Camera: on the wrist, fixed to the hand. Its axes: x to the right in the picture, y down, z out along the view.
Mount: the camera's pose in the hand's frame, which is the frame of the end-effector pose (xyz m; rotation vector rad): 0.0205 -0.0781 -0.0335 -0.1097 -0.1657 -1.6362
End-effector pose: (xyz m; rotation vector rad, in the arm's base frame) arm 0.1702 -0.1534 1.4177 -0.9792 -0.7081 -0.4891
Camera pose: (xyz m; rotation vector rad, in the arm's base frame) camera 0.1430 -0.2215 1.4652 -0.3274 -1.5799 -1.8757
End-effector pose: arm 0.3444 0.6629 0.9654 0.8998 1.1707 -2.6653
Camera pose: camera 0.3195 0.7440 0.9865 0.3440 -1.2125 1.4861
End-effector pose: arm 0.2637 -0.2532 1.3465 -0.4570 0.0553 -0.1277
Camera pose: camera 0.2726 -0.3401 1.3506 -0.5225 -0.4972 -1.6955
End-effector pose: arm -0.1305 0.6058 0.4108 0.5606 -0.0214 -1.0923
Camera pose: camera -0.1762 0.5763 0.3424 0.3035 0.4194 -2.7022
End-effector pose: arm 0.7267 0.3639 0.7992 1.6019 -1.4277 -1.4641
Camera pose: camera 0.7811 0.3595 0.7309 -2.0322 -0.2206 1.7509
